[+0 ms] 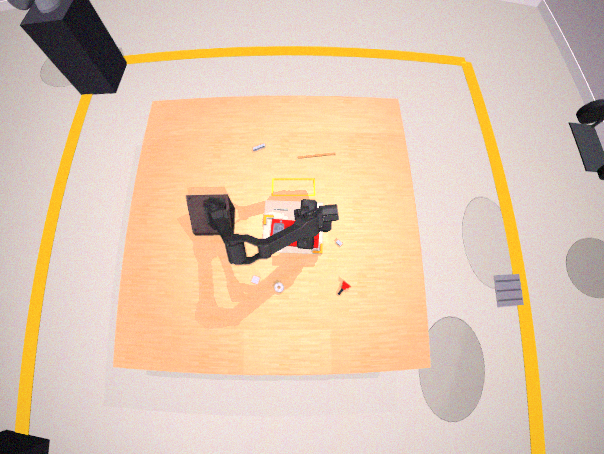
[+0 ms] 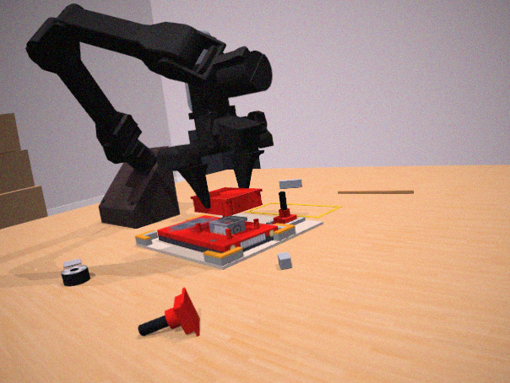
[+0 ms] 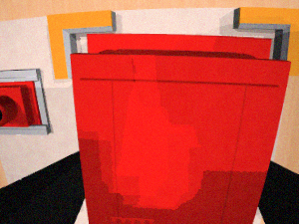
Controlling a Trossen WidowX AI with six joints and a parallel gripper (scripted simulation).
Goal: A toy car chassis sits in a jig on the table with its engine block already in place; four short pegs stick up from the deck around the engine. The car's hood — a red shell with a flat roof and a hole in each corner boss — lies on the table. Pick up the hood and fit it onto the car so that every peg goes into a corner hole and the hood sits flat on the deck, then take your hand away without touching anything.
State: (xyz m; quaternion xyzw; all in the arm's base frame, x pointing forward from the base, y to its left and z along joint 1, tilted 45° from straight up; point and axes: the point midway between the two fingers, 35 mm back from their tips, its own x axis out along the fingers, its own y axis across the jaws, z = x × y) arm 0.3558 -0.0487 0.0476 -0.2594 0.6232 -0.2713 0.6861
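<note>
Now: the grey engine block 5 cm below my gripper tip and 1 cm behind it. Round my gripper tip: red hood (1 cm above); thin rod (38 cm to the left, 7 cm below, 4 cm ahead); black wheel (23 cm to the right, 10 cm behind, 6 cm below).
</note>
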